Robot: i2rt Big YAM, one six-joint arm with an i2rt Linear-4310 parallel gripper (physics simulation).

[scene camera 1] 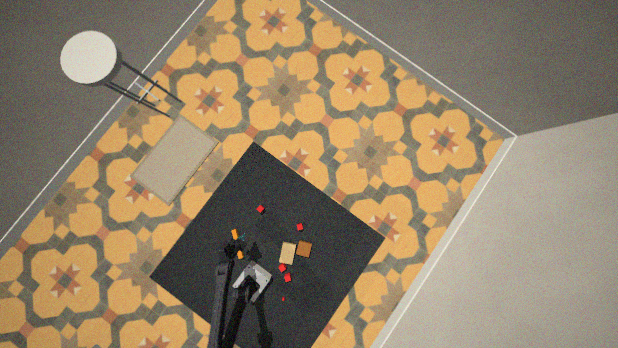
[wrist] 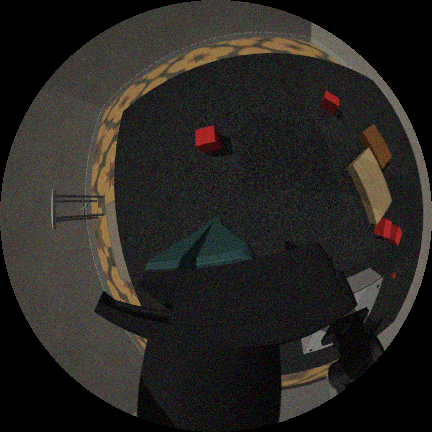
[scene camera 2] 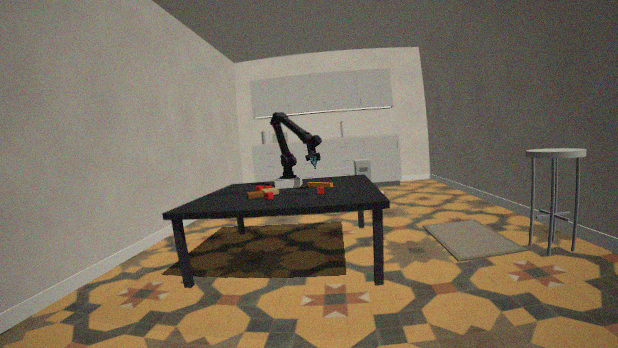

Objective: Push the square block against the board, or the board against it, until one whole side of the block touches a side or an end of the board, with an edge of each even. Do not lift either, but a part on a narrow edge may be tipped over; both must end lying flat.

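Places are measured from the arm's base along level axes (x back, y right, z up), in millimetres.
Pixels of known places: gripper, fingertip midpoint: [scene camera 1: 245,233] [wrist: 218,222] [scene camera 2: 315,168]; arm's base at its link origin: [scene camera 1: 250,284] [wrist: 344,325] [scene camera 2: 288,177].
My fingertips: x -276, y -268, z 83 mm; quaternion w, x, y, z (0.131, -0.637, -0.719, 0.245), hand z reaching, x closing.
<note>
For each thing: its middle in the pictures, then the offset to it from my fingertips.
- brown square block at the middle of its body: [wrist: 375,145] [scene camera 2: 255,194] [scene camera 1: 303,248] dy +403, dx -153, dz -137 mm
- light tan board at the middle of its body: [wrist: 372,184] [scene camera 2: 269,191] [scene camera 1: 287,252] dy +332, dx -47, dz -137 mm
- red cube at the middle of its body: [wrist: 329,102] [scene camera 1: 299,226] dy +269, dx -258, dz -132 mm
- orange bar at the middle of its body: [scene camera 2: 320,184] [scene camera 1: 237,243] dy -2, dx +150, dz -136 mm
The brown square block [scene camera 1: 304,249] [scene camera 2: 255,195] [wrist: 376,146] lies flat beside a long side of the light tan board [scene camera 1: 287,253] [scene camera 2: 272,191] [wrist: 371,186], which also lies flat. They are very close; scene camera 1 suggests a thin gap and a slight angle between their facing sides, and whether they touch is unclear. The block reaches past the board's upper end in that view, so those edges are not even. My gripper [scene camera 1: 242,236] [scene camera 2: 314,162] [wrist: 218,222] is shut and empty, its teal fingertips raised above the table, well left of the board in scene camera 1.
Two red cubes [scene camera 1: 282,268] [scene camera 1: 287,277] lie by the board's lower end. Another red cube [scene camera 1: 300,227] [wrist: 330,102] is above the block, and one [scene camera 1: 260,209] [wrist: 207,138] stands farther left. An orange bar [scene camera 1: 234,233] [scene camera 2: 320,184] lies partly hidden under the arm.
</note>
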